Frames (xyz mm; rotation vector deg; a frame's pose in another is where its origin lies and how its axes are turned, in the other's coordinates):
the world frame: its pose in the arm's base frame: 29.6 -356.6 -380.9 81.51 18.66 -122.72
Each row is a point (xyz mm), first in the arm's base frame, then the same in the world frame.
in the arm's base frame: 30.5 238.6 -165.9
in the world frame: -376.0 -469.3 -197.2
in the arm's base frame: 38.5 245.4 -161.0
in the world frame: -384.9 -469.9 -204.6
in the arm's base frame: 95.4 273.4 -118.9
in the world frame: -448.3 -457.2 -244.8
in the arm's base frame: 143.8 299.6 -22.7
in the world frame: -557.7 -442.6 -255.1
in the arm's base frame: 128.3 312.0 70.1
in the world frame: -640.9 -452.7 -210.8
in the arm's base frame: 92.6 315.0 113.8
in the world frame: -670.9 -471.0 -166.5
